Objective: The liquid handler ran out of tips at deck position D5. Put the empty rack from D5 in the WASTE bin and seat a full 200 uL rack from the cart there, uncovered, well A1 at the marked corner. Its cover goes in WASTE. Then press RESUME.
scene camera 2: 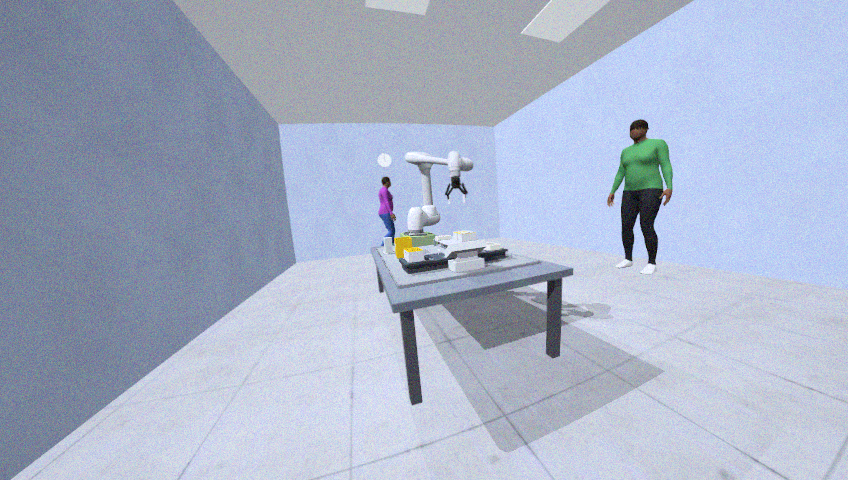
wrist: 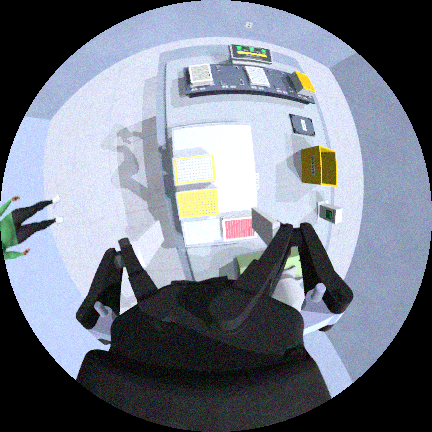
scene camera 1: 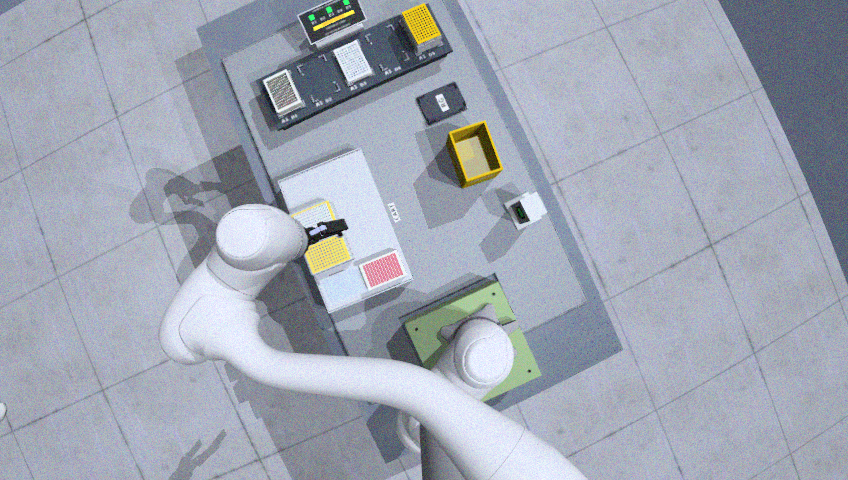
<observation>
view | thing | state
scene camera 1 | white device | -
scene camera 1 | dark plate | -
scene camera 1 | yellow waste bin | -
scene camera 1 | cart tray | -
</observation>
